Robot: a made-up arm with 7 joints. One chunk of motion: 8 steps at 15 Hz.
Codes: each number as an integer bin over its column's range. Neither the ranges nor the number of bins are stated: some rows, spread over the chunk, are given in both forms.
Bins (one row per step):
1: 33 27 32 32 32 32
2: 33 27 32 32 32 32
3: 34 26 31 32 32 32
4: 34 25 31 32 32 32
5: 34 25 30 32 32 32
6: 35 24 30 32 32 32
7: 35 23 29 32 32 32
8: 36 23 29 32 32 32
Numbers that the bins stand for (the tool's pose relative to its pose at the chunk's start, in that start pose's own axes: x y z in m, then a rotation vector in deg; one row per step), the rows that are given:
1: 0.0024 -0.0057 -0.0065 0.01 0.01 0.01
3: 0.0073 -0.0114 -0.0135 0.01 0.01 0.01
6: 0.0122 -0.0229 -0.0205 0.01 0.01 0.01
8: 0.0171 -0.0286 -0.0275 0.01 0.01 0.01
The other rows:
2: 0.0024 -0.0057 -0.0065 0.01 0.01 0.01
4: 0.0073 -0.0171 -0.0135 0.01 0.01 0.01
5: 0.0073 -0.0171 -0.0205 0.01 0.01 0.01
7: 0.0122 -0.0286 -0.0275 0.01 0.01 0.01

